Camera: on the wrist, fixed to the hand. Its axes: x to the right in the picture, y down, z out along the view.
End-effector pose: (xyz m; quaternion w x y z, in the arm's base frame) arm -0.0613 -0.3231 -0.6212 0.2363 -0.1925 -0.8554 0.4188
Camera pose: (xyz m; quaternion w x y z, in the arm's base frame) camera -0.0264 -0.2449 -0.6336 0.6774 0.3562 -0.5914 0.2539
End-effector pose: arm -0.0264 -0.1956 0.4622 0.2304 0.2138 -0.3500 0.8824
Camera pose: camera -0.0808 -0.1873 0.3954 0.7741 0.2045 0.1091 0.5891
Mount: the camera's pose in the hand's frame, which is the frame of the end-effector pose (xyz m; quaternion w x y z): 0.0098 0.0596 -0.0620 0.7037 0.1841 0.2416 -0.6422
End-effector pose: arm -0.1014 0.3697 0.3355 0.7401 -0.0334 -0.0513 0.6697
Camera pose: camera -0.1518 0.3866 0.2672 0.9695 -0.0161 0.2446 -0.0026
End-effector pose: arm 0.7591 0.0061 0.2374 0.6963 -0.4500 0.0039 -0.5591
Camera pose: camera 0.7774 -0.0420 0.1678 0.2129 -0.0559 -0.2210 -0.9501
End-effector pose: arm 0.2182 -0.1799 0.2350 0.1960 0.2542 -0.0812 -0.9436
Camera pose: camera 0.2617 -0.2415 0.1925 0.4953 -0.4951 0.0203 0.7136
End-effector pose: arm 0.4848 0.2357 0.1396 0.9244 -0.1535 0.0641 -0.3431
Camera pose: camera 0.5150 0.2572 0.0614 0.4430 0.1039 0.1067 -0.8841
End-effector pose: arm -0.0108 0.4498 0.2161 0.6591 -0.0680 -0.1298 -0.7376
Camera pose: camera 0.0514 0.4172 0.1655 0.0340 0.3351 -0.1116 -0.9349
